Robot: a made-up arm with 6 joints. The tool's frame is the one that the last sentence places.
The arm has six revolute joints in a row. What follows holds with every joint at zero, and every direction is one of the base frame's.
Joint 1 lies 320.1 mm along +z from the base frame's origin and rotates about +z.
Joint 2 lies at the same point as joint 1 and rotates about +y.
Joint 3 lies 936 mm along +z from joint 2 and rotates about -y.
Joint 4 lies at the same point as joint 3 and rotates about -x.
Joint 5 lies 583.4 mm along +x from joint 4 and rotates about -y.
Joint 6 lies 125.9 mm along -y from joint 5 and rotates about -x.
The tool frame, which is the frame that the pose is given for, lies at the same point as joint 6; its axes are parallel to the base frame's.
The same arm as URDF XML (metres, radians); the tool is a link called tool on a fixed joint. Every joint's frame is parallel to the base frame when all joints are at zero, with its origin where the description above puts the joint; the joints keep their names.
<robot name="arm">
<joint name="joint 1" type="continuous"><parent link="base"/><child link="link1"/><origin xyz="0 0 0.3201"/><axis xyz="0 0 1"/></joint>
<joint name="joint 2" type="continuous"><parent link="link1"/><child link="link2"/><origin xyz="0 0 0"/><axis xyz="0 1 0"/></joint>
<joint name="joint 3" type="continuous"><parent link="link2"/><child link="link3"/><origin xyz="0 0 0.936"/><axis xyz="0 -1 0"/></joint>
<joint name="joint 4" type="continuous"><parent link="link3"/><child link="link4"/><origin xyz="0 0 0"/><axis xyz="-1 0 0"/></joint>
<joint name="joint 5" type="continuous"><parent link="link4"/><child link="link5"/><origin xyz="0.5834 0 0"/><axis xyz="0 -1 0"/></joint>
<joint name="joint 6" type="continuous"><parent link="link5"/><child link="link6"/><origin xyz="0 -0.1259 0"/><axis xyz="-1 0 0"/></joint>
<joint name="tool_fixed" type="fixed"><parent link="link6"/><child link="tool"/><origin xyz="0 0 0"/></joint>
<link name="base"/>
<link name="link1"/>
<link name="link2"/>
<link name="link3"/>
<link name="link4"/>
<link name="link5"/>
<link name="link6"/>
<link name="tool"/>
</robot>

